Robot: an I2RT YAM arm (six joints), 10 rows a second.
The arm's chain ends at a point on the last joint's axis. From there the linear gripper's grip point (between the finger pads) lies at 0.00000 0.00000 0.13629 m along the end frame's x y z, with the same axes.
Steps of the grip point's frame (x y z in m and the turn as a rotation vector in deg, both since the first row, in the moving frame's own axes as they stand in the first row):
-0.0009 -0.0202 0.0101 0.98 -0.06 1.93
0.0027 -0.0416 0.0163 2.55 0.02 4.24
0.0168 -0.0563 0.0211 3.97 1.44 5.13
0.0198 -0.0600 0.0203 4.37 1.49 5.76
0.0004 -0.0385 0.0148 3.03 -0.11 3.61
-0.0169 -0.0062 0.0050 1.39 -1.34 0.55
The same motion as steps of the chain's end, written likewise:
-0.0008 -0.0179 0.0101 0.98 -0.06 1.93
0.0024 -0.0355 0.0164 2.55 0.02 4.24
0.0130 -0.0470 0.0215 3.97 1.44 5.13
0.0157 -0.0498 0.0207 4.37 1.49 5.76
0.0004 -0.0313 0.0150 3.03 -0.11 3.61
-0.0137 -0.0029 0.0051 1.39 -1.34 0.55

